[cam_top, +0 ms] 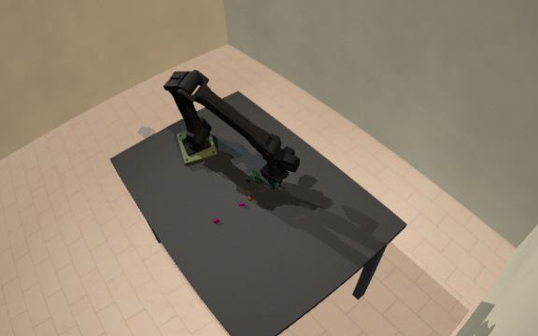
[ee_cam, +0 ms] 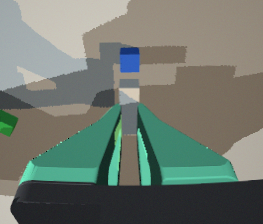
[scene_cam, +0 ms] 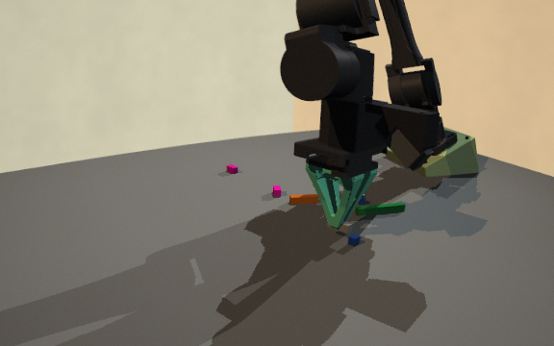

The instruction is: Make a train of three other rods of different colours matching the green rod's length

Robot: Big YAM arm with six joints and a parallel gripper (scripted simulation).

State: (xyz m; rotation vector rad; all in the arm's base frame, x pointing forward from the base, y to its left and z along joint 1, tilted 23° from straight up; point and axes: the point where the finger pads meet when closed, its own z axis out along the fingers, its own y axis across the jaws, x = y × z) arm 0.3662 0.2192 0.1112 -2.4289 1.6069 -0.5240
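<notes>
Right now my hand is 1 cm above the grey rod. The rest, counted from my hand: magenta rod (16 cm to the right, 2 cm below); then orange rod (2 cm behind, 12 cm to the right, 2 cm below); then green rod (10 cm behind, 4 cm to the right, 2 cm below).
</notes>
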